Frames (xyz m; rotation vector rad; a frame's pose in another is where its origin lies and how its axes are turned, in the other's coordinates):
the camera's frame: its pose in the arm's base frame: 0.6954 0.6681 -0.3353 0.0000 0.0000 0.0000
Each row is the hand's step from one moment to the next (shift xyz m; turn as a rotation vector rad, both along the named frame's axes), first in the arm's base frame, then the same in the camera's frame.
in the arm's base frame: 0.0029 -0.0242 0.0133 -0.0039 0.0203 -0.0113
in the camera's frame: 0.0029 -0.0242 0.0133 -0.0039 0.0203 -0.0113
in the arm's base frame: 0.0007 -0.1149 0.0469 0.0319 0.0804 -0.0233
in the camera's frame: 0.0007 -0.1149 0.0469 0.0319 0.0804 -0.0233
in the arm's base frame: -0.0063 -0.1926 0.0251 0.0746 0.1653 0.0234
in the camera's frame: -0.0063 -0.1926 0.0251 0.0746 0.1653 0.0234
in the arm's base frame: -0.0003 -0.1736 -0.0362 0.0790 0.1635 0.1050
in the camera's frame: -0.0003 -0.1736 -0.0362 0.0790 0.1635 0.1050
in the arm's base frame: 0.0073 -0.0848 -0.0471 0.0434 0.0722 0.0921
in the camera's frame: 0.0073 -0.0848 -0.0471 0.0434 0.0722 0.0921
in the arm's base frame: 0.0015 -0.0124 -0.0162 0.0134 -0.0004 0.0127
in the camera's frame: 0.0015 -0.0124 -0.0162 0.0134 -0.0004 0.0127
